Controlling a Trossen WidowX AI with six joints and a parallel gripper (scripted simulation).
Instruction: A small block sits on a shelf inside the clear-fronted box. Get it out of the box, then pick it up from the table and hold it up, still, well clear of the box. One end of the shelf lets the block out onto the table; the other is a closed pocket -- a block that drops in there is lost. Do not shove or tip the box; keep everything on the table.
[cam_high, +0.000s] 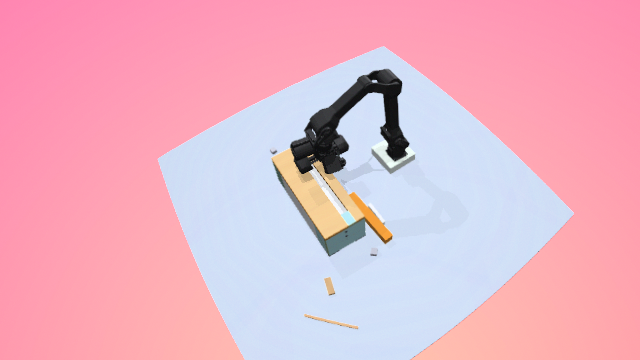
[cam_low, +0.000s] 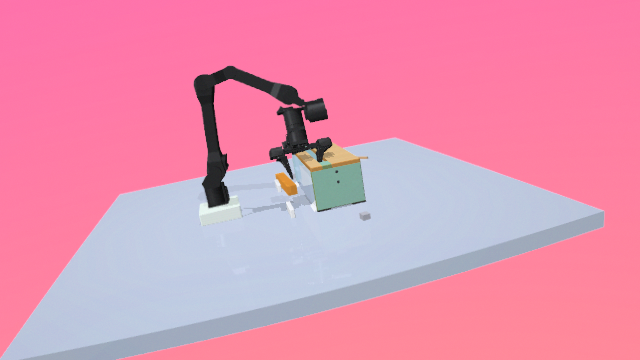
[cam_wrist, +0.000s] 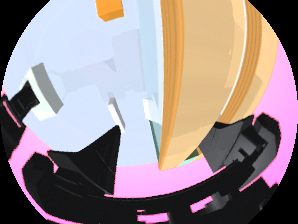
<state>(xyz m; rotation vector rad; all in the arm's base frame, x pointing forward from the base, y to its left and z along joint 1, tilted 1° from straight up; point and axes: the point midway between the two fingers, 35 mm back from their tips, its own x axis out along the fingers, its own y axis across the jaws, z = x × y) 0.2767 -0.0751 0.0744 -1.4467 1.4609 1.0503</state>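
Right now the blue block is 60 mm ahead of my gripper tip and 20 mm to the right of it. The rest, counted from my gripper tip: box (40 mm ahead, 100 mm to the left, 20 mm below); then thin stick (260 mm ahead, 500 mm to the left, 80 mm below); then orange bar (40 mm behind, 250 mm to the left, 70 mm below).
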